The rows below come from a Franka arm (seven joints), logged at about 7 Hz.
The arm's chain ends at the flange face. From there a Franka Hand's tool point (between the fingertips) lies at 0.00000 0.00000 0.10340 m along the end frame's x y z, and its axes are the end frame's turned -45 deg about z.
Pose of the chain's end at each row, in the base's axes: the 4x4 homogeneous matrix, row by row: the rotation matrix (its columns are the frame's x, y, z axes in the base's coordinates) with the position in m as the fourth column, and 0 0 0 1 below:
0.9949 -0.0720 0.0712 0.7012; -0.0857 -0.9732 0.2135 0.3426; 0.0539 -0.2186 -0.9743 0.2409; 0 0 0 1
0.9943 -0.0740 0.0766 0.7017; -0.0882 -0.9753 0.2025 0.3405; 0.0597 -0.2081 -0.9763 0.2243; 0 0 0 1
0.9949 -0.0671 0.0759 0.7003; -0.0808 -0.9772 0.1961 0.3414; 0.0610 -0.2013 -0.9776 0.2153; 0 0 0 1
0.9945 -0.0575 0.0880 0.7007; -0.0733 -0.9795 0.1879 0.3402; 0.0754 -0.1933 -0.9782 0.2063; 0 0 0 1
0.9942 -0.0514 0.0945 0.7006; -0.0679 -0.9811 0.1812 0.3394; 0.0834 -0.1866 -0.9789 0.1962; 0 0 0 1
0.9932 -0.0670 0.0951 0.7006; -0.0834 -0.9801 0.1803 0.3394; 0.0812 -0.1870 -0.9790 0.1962; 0 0 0 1
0.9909 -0.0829 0.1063 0.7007; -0.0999 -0.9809 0.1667 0.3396; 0.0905 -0.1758 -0.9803 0.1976; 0 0 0 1
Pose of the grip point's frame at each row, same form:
0.7544 0.6526 0.0712 0.7086; 0.6276 -0.7488 0.2135 0.3647; 0.1927 -0.1165 -0.9743 0.1402; 0 0 0 1
0.7554 0.6508 0.0766 0.7096; 0.6273 -0.7520 0.2025 0.3614; 0.1894 -0.1049 -0.9763 0.1234; 0 0 0 1
0.7509 0.6561 0.0759 0.7081; 0.6339 -0.7481 0.1961 0.3617; 0.1855 -0.0992 -0.9776 0.1142; 0 0 0 1
0.7439 0.6626 0.0880 0.7098; 0.6408 -0.7444 0.1879 0.3596; 0.1900 -0.0834 -0.9782 0.1052; 0 0 0 1
0.7394 0.6667 0.0945 0.7104; 0.6457 -0.7418 0.1812 0.3581; 0.1909 -0.0730 -0.9789 0.0950; 0 0 0 1
0.7497 0.6549 0.0951 0.7104; 0.6341 -0.7520 0.1803 0.3580; 0.1896 -0.0748 -0.9790 0.0950; 0 0 0 1
0.7593 0.6421 0.1063 0.7117; 0.6230 -0.7642 0.1667 0.3568; 0.1883 -0.0603 -0.9803 0.0962; 0 0 0 1

